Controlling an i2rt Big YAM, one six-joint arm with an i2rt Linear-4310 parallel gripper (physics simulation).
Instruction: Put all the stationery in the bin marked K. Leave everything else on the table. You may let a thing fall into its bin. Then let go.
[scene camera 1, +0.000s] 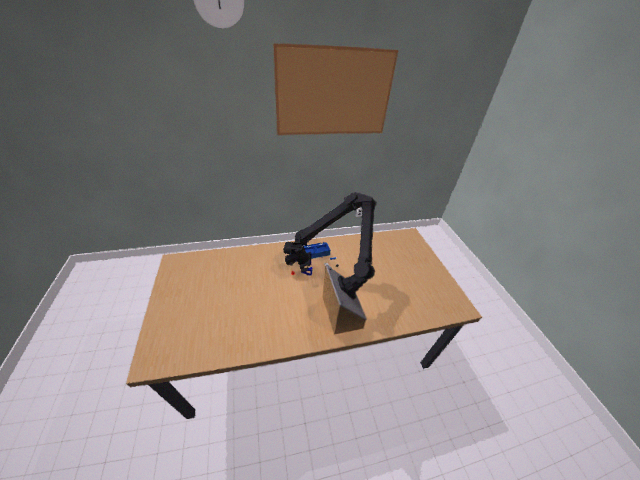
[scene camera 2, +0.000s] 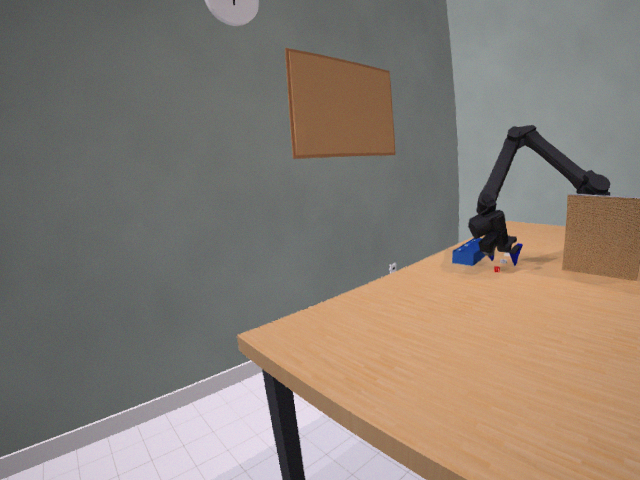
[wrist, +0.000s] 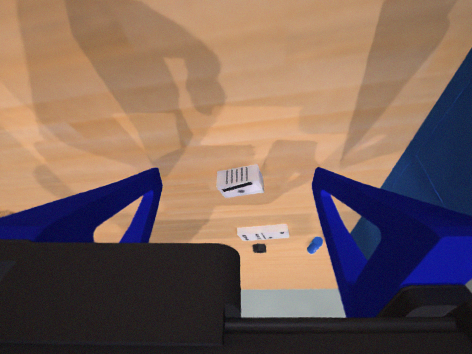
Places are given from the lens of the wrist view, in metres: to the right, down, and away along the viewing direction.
gripper (wrist: 236, 176): 0.00, 0.00, 0.13
white domino (wrist: 278, 231): 0.04, 0.05, 0.20
grey sharpener (wrist: 246, 180): 0.01, 0.00, 0.12
The marked spots on the grey sharpener and the white domino are 0.11 m apart.
